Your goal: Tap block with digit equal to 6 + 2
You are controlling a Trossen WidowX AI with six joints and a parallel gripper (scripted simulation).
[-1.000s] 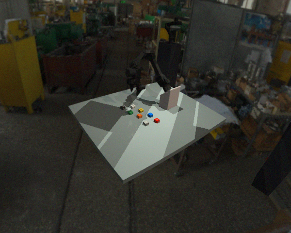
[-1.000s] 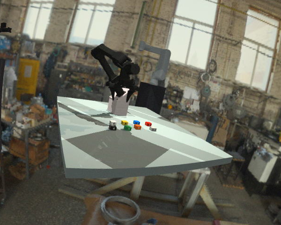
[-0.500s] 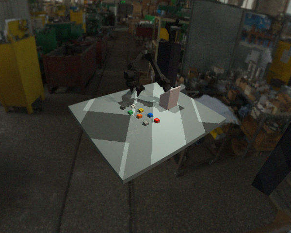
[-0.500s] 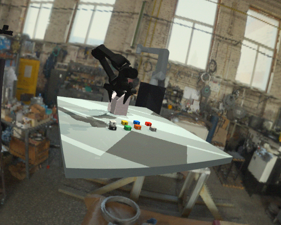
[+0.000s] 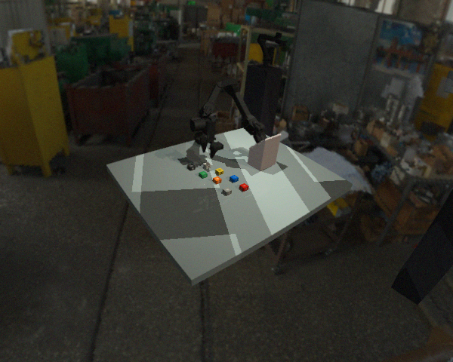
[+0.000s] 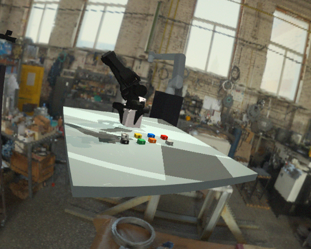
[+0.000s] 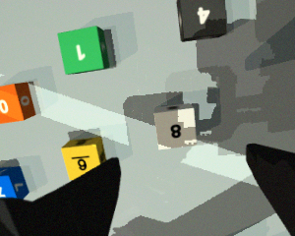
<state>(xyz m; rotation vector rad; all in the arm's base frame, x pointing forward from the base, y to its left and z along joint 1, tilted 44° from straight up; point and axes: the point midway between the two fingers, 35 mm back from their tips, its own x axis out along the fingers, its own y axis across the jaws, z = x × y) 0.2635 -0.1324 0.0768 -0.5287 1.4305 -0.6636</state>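
Right now my gripper tip is 7 cm above the beige block showing 8. Also, from my gripper tip: green block (8 cm ahead, 7 cm below, 6 cm to the left); yellow block (8 cm to the left, 7 cm below, 2 cm behind); black block (8 cm ahead, 7 cm below, 4 cm to the right).
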